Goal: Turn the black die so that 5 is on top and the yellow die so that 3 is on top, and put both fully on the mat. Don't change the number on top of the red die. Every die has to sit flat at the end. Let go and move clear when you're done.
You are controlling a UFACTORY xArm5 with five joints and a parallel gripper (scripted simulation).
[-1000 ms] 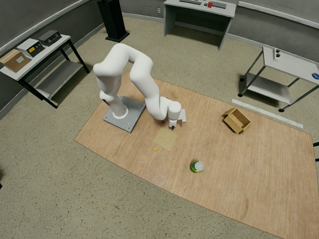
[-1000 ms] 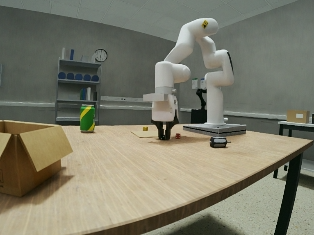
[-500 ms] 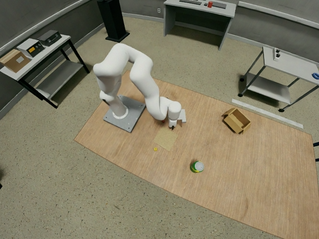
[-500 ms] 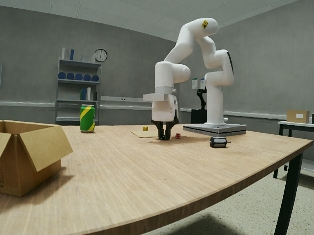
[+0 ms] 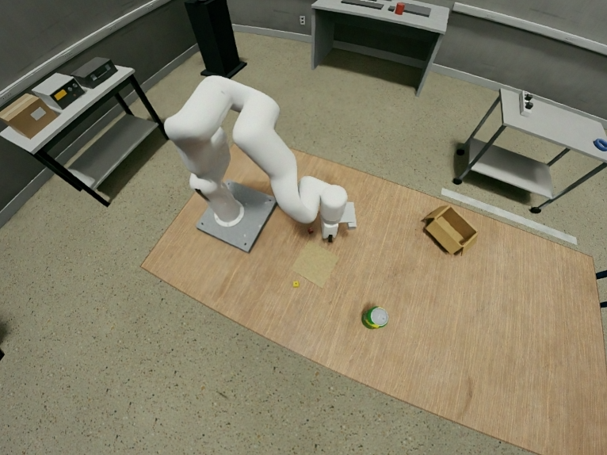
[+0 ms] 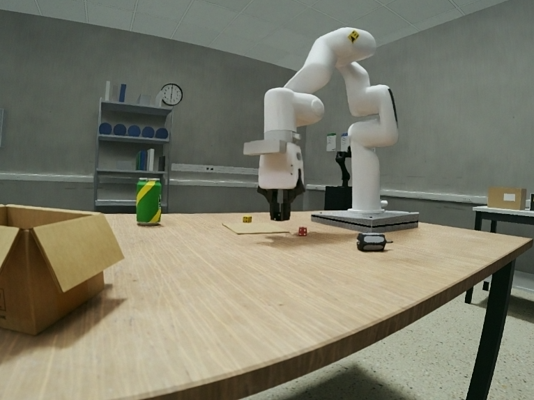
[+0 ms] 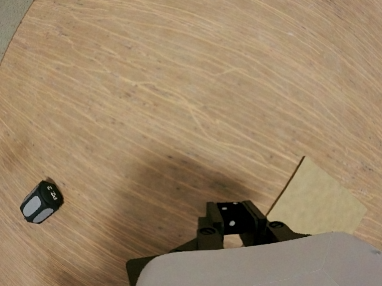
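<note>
The red die is 70 mm behind my hand and 50 mm below it. From my hand the other things lie so: small black device 180 mm to the left, 120 mm behind, 40 mm below; then black die 10 mm below; then tan mat 120 mm to the right, 60 mm below.
</note>
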